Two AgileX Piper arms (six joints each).
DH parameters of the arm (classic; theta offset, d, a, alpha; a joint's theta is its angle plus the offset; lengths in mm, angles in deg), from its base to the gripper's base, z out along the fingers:
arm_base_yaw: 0 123 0 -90
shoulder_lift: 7.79 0 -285.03 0
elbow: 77.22 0 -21.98 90
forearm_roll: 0 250.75 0 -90
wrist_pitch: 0 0 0 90
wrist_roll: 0 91 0 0
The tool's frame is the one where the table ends.
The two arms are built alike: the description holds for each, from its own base.
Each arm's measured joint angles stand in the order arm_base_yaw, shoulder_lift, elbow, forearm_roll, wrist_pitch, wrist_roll.
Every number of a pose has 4 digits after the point. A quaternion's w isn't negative.
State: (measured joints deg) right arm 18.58 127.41 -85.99 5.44 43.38 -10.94; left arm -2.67 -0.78 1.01 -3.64 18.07 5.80
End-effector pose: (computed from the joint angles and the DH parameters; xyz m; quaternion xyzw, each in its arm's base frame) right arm 0.4088 0.1437 0.1033 -0.2231 0.9701 0.0414 0.0861; left arm 0.0536 -0.0043 0.1796 0.0404 0.7831 -0.0095 0.6206
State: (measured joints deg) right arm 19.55 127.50 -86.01 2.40 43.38 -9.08; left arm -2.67 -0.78 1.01 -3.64 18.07 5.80
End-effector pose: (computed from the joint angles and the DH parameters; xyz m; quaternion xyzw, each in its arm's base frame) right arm 0.4074 0.1474 0.1025 -0.2328 0.9684 0.0237 0.0864; left arm 0.0536 -0.0043 0.1796 0.0404 0.7831 -0.0095 0.6206
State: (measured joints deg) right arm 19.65 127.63 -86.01 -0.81 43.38 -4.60; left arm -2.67 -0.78 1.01 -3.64 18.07 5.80
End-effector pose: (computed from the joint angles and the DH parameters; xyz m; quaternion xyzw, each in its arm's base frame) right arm 0.4082 0.1448 0.1015 -0.2138 0.9730 0.0062 0.0870; left arm 0.0536 -0.0043 0.1796 0.0404 0.7831 -0.0095 0.6206
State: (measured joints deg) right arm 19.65 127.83 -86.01 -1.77 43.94 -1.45; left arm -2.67 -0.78 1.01 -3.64 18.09 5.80
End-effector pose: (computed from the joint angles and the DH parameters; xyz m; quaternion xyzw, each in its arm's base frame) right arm 0.4077 0.1435 0.0998 -0.1925 0.9779 0.0013 0.0813; left arm 0.0536 -0.0043 0.1796 0.0404 0.7832 -0.0095 0.6204
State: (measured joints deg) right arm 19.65 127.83 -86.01 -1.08 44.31 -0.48; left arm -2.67 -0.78 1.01 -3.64 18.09 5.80
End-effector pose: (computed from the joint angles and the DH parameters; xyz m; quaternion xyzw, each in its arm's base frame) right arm 0.4069 0.1440 0.0997 -0.1804 0.9805 0.0059 0.0773; left arm 0.0536 -0.0043 0.1796 0.0404 0.7832 -0.0095 0.6204
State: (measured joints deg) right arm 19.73 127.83 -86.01 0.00 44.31 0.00; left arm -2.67 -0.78 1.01 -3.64 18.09 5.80
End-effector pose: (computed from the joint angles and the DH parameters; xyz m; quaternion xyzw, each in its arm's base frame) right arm 0.4063 0.1457 0.0997 -0.1708 0.9823 0.0132 0.0761; left arm 0.0536 -0.0043 0.1796 0.0404 0.7832 -0.0095 0.6204
